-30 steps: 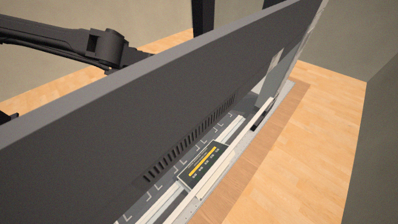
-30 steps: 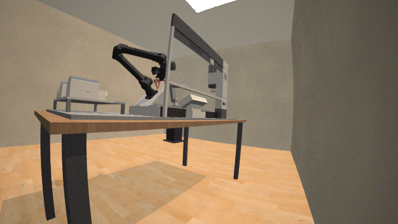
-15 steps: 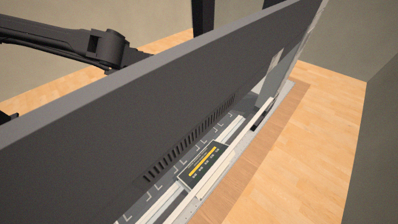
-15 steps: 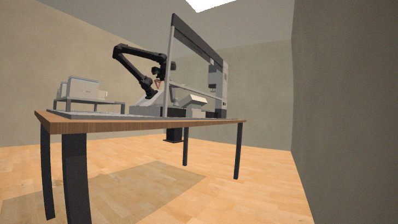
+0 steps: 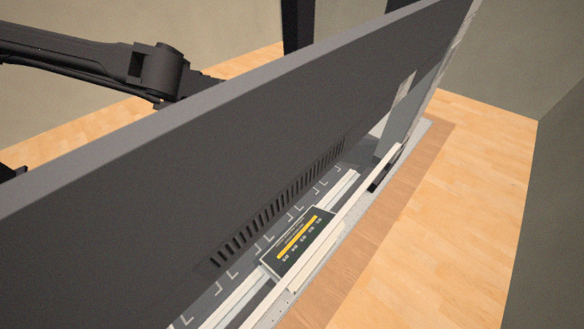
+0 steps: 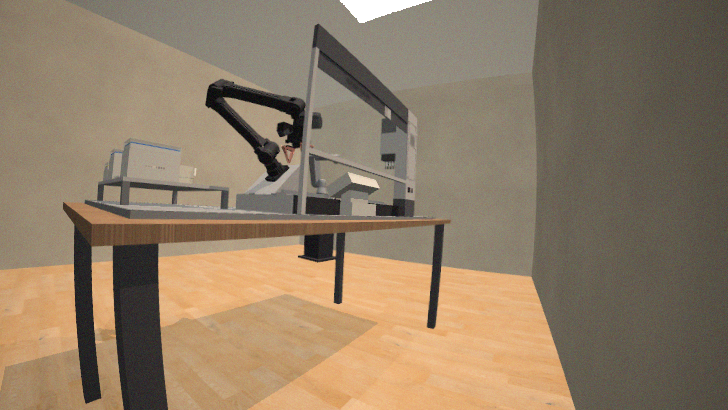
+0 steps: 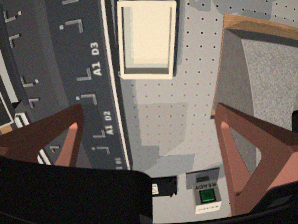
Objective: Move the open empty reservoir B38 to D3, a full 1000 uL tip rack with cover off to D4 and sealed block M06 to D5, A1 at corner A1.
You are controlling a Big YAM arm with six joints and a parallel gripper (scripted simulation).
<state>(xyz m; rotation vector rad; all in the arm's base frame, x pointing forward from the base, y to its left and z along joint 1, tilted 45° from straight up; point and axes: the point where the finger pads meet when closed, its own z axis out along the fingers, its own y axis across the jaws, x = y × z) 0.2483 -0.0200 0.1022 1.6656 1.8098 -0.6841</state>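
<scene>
The cream one-well reservoir is 210 mm below my hand. The rest, counted from my hand: regrip nest rg: 220 mm below; then green key: 370 mm to the left, 170 mm behind, 140 mm below; then rg label: 210 mm below.
</scene>
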